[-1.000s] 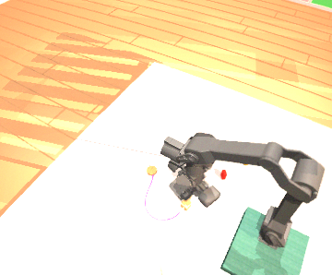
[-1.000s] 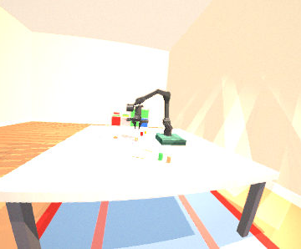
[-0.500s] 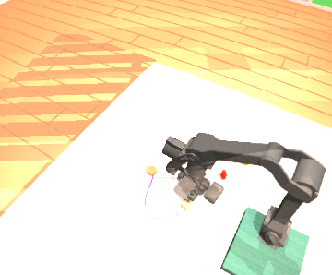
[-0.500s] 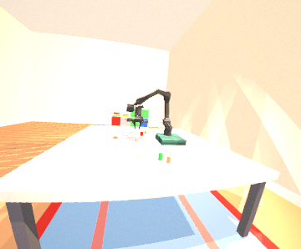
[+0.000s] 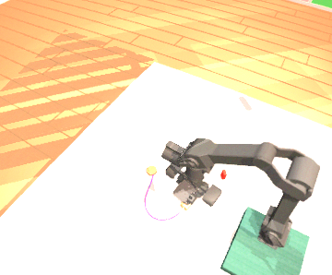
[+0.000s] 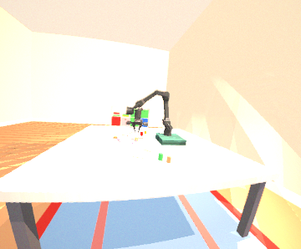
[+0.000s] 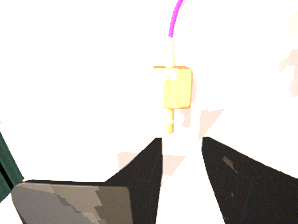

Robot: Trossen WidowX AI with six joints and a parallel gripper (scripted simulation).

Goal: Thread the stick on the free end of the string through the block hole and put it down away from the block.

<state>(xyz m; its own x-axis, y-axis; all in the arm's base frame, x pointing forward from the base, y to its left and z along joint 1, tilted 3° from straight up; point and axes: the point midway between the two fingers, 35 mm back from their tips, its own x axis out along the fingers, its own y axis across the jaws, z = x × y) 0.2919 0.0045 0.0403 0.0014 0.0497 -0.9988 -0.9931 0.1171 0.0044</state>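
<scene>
Right now my gripper tip is 3 cm to the right of the wooden block and 5 cm above it. Also, from my gripper tip: round wooden button (18 cm ahead, 3 cm to the right, 5 cm below); red object (6 cm behind, 15 cm to the right, 4 cm below); thin wooden stick (4 cm to the left, 5 cm below).
</scene>
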